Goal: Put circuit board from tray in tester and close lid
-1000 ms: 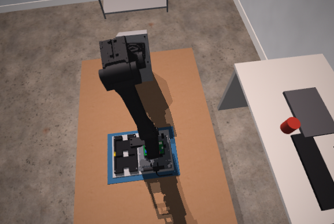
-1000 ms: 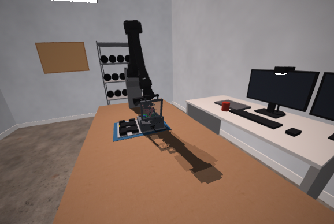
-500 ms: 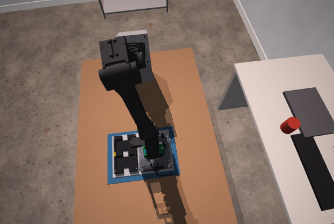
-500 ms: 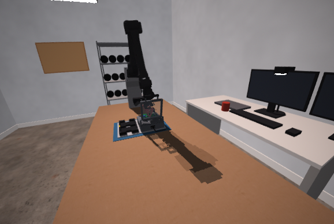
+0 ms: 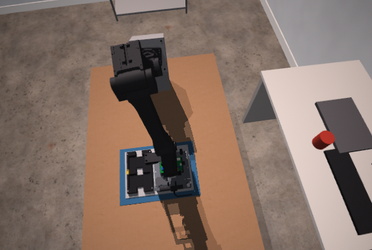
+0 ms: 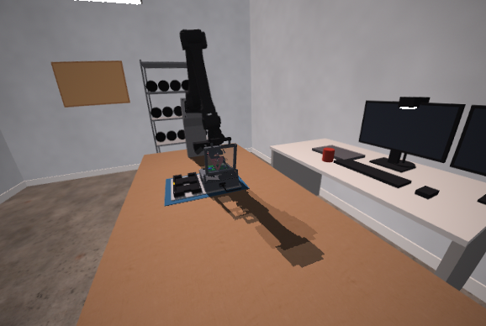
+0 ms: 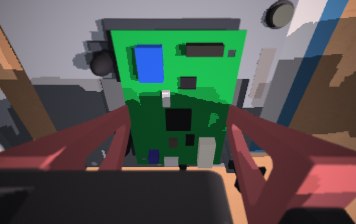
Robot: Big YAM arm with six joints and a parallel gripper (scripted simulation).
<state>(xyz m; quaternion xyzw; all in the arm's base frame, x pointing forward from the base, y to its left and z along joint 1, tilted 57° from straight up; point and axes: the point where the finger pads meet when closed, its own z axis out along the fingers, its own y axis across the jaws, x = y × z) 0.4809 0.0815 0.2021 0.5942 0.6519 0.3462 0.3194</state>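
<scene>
Right now the green circuit board is right at my hand. Also, from my hand: clear lid (13 cm ahead, 2 cm to the left, 9 cm above).
</scene>
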